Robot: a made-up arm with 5 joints. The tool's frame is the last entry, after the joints.
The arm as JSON. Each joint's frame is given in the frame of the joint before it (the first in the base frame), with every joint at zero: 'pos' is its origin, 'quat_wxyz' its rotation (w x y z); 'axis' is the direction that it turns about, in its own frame. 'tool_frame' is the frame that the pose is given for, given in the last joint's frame.
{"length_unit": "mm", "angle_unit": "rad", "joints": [
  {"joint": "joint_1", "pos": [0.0, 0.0, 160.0], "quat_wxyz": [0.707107, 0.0, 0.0, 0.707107], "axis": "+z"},
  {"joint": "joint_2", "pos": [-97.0, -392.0, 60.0], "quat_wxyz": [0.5, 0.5, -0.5, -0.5], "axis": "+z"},
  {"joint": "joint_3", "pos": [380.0, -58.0, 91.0], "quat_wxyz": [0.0, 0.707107, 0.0, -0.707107], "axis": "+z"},
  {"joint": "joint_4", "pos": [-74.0, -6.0, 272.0], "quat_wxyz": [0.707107, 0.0, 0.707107, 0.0], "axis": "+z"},
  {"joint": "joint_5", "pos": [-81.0, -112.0, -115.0], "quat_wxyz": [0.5, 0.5, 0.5, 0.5], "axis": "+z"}
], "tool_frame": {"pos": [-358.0, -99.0, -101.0], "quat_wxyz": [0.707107, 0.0, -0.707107, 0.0]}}
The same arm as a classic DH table. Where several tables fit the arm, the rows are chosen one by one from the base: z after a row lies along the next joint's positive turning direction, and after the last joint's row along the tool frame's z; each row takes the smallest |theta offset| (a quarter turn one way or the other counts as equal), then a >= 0, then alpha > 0; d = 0 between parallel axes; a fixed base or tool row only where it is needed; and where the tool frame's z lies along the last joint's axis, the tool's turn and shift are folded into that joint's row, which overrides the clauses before.
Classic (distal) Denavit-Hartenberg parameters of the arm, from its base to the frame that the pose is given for. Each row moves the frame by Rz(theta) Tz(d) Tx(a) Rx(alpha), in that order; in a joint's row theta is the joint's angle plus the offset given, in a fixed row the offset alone. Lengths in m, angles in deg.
joint_1: theta offset 0.00; d 0.2200; a 0.3920; alpha 90.00
joint_2: theta offset -90.00; d 0.1880; a 0.0580; alpha 90.00
joint_3: theta offset 0.00; d -0.1080; a -0.0060; alpha 90.00
joint_4: theta offset 0.00; d -0.1890; a -0.1120; alpha 90.00
joint_5: theta offset -90.00; d -0.1820; a 0.0990; alpha 90.00
tool (fixed): theta offset 90.00; d 0.3580; a 0.0000; alpha 0.00

